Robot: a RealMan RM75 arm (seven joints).
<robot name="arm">
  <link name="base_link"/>
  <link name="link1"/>
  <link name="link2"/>
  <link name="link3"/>
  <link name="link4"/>
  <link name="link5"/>
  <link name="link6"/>
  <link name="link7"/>
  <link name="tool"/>
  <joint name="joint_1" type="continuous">
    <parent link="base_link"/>
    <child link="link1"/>
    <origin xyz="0 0 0.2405" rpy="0 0 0"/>
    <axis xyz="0 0 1"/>
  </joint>
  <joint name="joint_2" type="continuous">
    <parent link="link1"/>
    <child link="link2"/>
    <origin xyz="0 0 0" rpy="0 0 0"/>
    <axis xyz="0 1 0"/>
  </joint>
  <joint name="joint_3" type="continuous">
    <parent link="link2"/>
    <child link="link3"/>
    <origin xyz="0 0 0.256" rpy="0 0 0"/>
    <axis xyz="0 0 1"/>
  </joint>
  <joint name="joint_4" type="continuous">
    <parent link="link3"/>
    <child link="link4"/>
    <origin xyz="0 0 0" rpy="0 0 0"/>
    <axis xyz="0 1 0"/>
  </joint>
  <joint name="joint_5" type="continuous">
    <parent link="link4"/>
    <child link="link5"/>
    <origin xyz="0 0 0.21" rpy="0 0 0"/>
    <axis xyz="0 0 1"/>
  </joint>
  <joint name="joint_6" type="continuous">
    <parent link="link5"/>
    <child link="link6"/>
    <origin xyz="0 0 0" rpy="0 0 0"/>
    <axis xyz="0 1 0"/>
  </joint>
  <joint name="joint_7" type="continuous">
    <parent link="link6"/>
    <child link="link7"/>
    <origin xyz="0 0 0.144" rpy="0 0 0"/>
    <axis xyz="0 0 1"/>
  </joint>
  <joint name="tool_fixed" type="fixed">
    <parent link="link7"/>
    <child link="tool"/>
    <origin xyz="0 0 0" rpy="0 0 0"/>
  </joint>
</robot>
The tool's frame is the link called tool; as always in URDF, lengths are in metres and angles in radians. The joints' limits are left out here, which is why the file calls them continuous.
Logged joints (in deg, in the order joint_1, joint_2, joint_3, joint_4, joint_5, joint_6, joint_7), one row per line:
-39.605 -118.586 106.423 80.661 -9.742 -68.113 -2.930
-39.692 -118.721 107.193 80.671 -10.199 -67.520 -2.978
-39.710 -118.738 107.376 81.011 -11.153 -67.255 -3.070
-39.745 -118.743 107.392 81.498 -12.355 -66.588 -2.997
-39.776 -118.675 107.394 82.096 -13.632 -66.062 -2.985
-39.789 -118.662 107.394 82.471 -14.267 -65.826 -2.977
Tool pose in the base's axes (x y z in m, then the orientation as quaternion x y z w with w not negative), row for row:
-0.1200 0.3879 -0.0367 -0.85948 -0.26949 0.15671 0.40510
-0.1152 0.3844 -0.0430 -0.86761 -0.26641 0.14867 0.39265
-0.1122 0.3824 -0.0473 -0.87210 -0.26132 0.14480 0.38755
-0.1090 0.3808 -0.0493 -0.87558 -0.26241 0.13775 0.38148
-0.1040 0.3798 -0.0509 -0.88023 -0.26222 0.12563 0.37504
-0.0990 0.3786 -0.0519 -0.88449 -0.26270 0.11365 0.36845
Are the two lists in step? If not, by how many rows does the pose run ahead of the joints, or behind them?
The pose runs 1 row behind the joints: the pose in row i belongs to the joints in row i - 1.
